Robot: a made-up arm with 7 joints.
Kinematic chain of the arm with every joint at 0, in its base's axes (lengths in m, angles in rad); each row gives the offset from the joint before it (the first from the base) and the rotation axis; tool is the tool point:
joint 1: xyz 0 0 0.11 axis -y
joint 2: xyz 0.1 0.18 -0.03 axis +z
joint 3: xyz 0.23 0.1 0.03 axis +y
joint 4: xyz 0 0.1 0.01 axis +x
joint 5: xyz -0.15 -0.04 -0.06 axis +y
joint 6: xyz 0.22 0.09 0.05 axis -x
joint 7: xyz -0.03 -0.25 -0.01 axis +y
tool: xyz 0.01 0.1 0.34
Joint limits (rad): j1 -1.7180..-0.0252 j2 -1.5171..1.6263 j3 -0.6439..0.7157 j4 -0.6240..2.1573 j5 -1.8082..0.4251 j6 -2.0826..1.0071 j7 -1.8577..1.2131
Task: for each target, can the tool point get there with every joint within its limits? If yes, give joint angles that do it. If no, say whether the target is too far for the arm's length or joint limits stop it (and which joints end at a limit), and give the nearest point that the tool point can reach.
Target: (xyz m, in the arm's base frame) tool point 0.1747 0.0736 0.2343
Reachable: yes | joints -0.3052 -0.9097 -0.1126 -0.2122 -0.1895 -0.7697 -0.3742
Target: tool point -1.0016 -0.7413 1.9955
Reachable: no: too far | nearest point -0.2890 0.0742 0.6540 | short by 1.724 m
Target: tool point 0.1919 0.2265 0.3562
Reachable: yes | joints -0.5236 -0.6873 0.0897 0.9970 -0.7352 0.6299 -0.2425
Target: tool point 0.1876 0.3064 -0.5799
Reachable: yes | joints -0.9958 -0.3796 -0.1450 1.2744 0.1127 -1.5722 0.6078
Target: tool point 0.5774 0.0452 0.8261
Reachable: no: joint limits stop it (at a limit: joint 1, joint 3, joint 6) | nearest point 0.5142 0.0627 0.6813 | short by 0.159 m
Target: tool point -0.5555 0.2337 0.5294
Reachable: no: joint limits stop it (at a limit: joint 1, joint 2, joint 4, joint 6) | nearest point -0.4908 0.2450 0.5055 | short by 0.070 m
